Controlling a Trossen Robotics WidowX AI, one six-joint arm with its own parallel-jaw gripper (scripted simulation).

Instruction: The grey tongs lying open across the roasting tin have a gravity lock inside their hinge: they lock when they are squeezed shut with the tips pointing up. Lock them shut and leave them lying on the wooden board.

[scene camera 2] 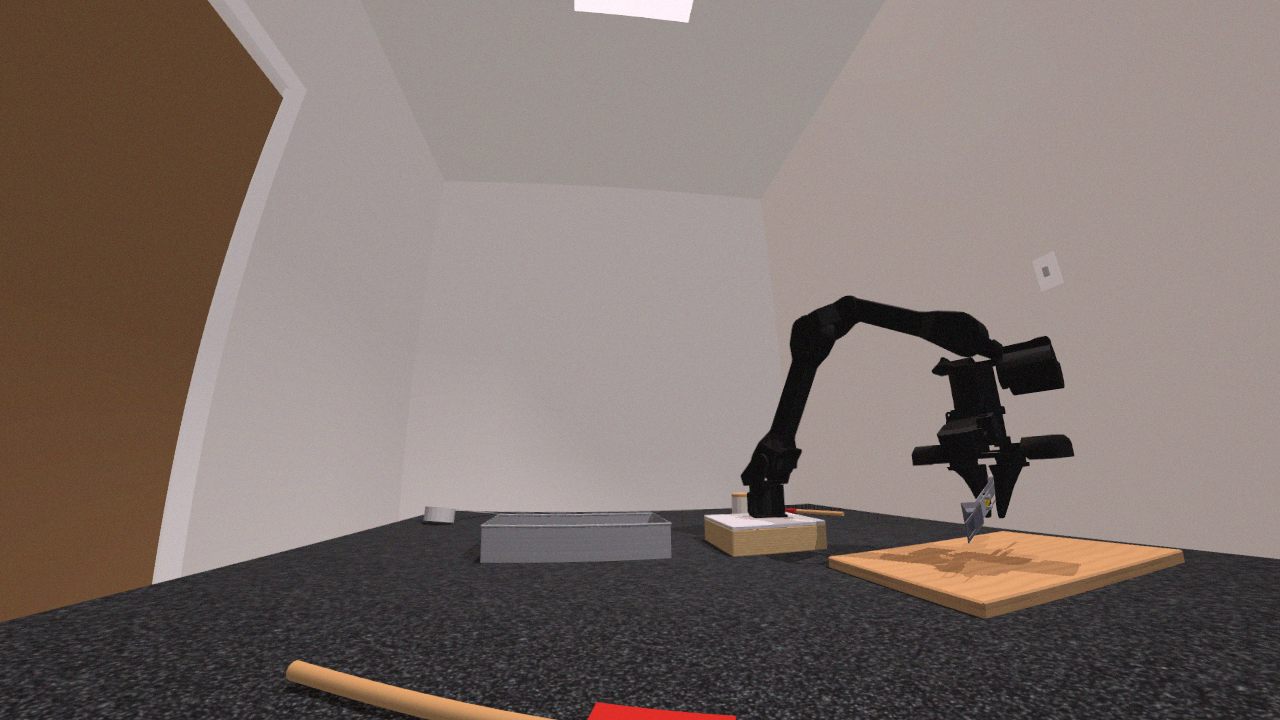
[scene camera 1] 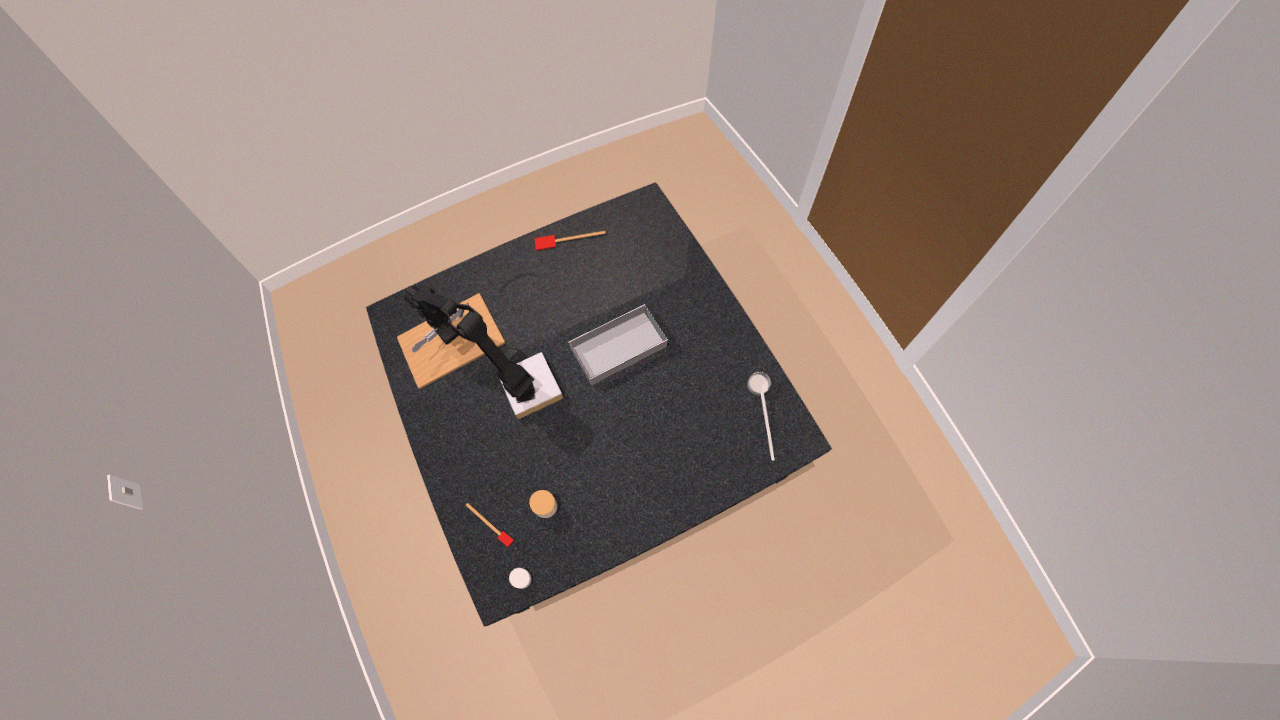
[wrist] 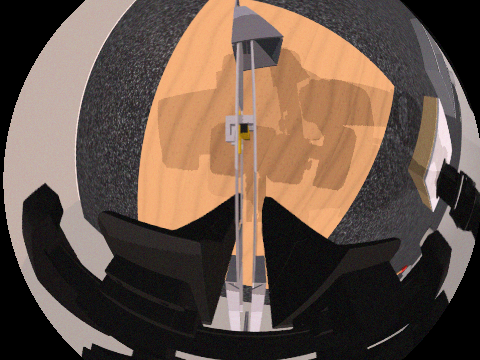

same spot on wooden board: (scene camera 1: 435,359) = (scene camera 2: 1000,543)
